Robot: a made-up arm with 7 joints.
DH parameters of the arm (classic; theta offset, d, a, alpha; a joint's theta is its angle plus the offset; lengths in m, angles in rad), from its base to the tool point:
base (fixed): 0 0.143 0 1.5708
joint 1: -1.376 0 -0.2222 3.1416
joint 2: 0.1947 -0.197 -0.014 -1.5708
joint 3: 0 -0.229 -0.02 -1.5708
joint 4: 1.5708 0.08 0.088 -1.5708
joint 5: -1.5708 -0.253 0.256 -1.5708
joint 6: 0 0.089 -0.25 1.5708
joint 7: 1.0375 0 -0.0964 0
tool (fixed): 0.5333 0.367 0 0
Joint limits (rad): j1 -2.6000..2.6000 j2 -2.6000..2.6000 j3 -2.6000..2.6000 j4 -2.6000..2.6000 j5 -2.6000..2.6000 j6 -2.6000..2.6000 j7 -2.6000..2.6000
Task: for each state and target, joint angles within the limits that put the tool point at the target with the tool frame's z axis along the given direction. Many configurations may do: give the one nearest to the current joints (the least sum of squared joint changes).
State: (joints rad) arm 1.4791 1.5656 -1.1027 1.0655 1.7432 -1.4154 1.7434
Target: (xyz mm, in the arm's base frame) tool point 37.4 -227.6 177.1 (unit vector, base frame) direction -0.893 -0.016 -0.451
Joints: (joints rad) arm 1.4532 1.1466 -0.8709 1.0787 1.8094 -0.5973 1.6713
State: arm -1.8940 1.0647 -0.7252 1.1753 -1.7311 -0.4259 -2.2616
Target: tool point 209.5 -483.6 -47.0 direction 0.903 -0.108 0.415
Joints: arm -1.5251 0.7123 -0.2330 1.1021 -1.5997 -0.0161 -1.9802
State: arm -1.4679 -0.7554 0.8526 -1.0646 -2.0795 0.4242 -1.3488
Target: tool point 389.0 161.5 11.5 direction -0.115 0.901 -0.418
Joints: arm -1.2448 -0.3336 1.1368 -0.9875 -2.6000 0.9437 -1.4793
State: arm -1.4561 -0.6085 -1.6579 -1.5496 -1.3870 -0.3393 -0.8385
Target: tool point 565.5 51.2 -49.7 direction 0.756 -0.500 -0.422
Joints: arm -1.4413 -0.8298 -1.7587 -0.6233 -1.1673 -0.4771 -0.9987
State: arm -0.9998 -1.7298 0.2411 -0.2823 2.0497 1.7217 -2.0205
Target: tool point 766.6 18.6 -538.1 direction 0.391 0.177 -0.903
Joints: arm -1.7744 -1.2669 0.2954 -0.4685 1.9242 1.6842 -2.0354
